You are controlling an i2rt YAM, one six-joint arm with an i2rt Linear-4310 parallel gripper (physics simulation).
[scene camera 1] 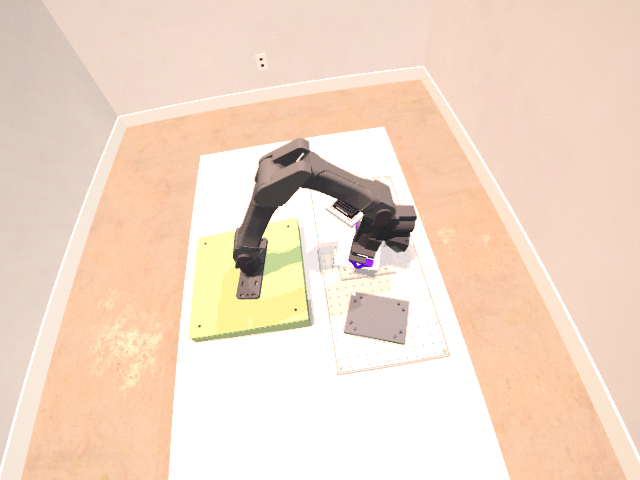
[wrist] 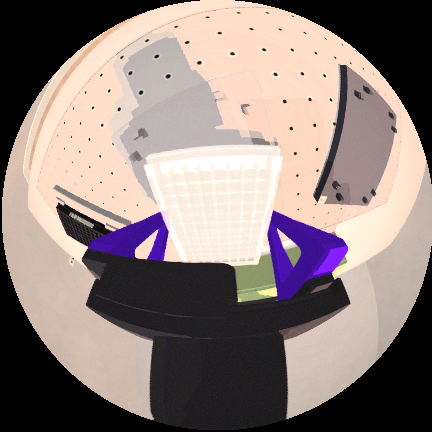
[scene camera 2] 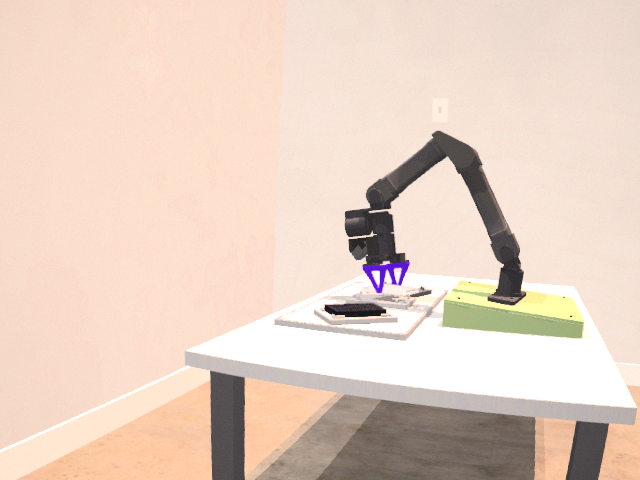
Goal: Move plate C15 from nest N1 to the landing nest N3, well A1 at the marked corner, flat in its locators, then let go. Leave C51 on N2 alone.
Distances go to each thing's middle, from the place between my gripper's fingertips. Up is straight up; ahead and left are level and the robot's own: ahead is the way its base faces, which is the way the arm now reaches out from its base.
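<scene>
Translucent white gridded plate [wrist: 216, 201], 10 mm above my hand. Black gridded tray [scene camera 2: 356, 309], from my hand: 220 mm to the left, 10 mm behind, 10 mm below. Nest locator posts [scene camera 1: 371, 316], from my hand: 180 mm to the right, 40 mm ahead, 20 mm below.
</scene>
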